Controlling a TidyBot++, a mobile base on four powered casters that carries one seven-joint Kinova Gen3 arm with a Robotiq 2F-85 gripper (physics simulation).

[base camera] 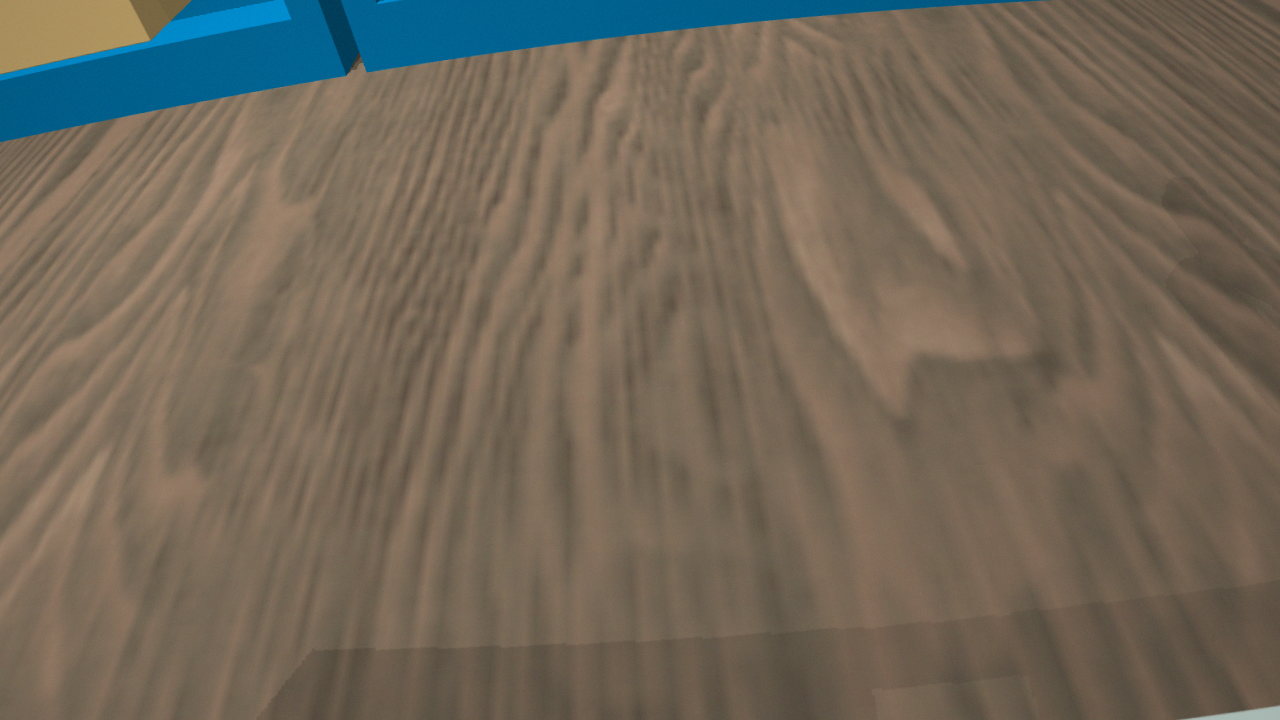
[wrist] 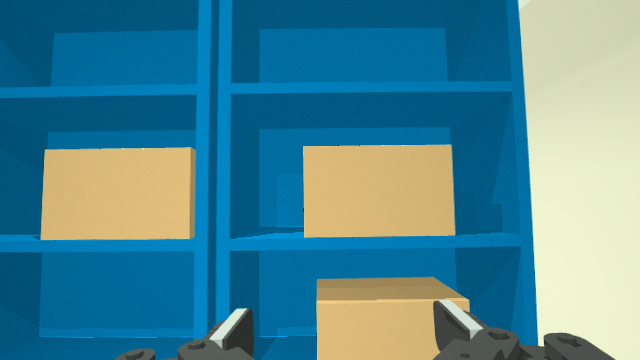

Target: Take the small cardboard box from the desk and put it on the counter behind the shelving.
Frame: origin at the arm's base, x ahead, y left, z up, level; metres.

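Seen in the pictures: gripper, fingertip midpoint: (wrist: 342, 325).
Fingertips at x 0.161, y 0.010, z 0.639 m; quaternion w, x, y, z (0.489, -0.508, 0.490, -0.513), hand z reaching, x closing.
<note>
Pixels of each thing's top centre, then the offset from my fingertips to it. "pt": a spot on its surface instead. Level surfaces: height alone.
- cardboard box at its top centre: (wrist: 383, 288) 0.164 m right, 0.934 m ahead, 0.232 m down
- tan box at a spot on its surface: (base camera: 67, 31) pt 0.680 m left, 0.753 m ahead, 0.927 m down
- floor at its surface level: 1.036 m down
Blue shelving (base camera: 626, 22) (wrist: 375, 242) fills much of the wrist view and shows along the top of the base camera view. My gripper (wrist: 342, 325) is open and empty, with its fingers spread in front of the lower part of the shelving. Behind the fingers, a cardboard box (wrist: 380, 330) shows its front and top in the lower right compartment. The desk, the counter and a small cardboard box on the desk do not show in either view.
Two more cardboard boxes stand on the middle shelves, one on the left (wrist: 116, 194) and one on the right (wrist: 379, 191). A tan box (base camera: 67, 31) shows at the base camera's top left. A pale wall (wrist: 590, 200) is right of the shelving. The floor (base camera: 626, 358) is wood-grained.
</note>
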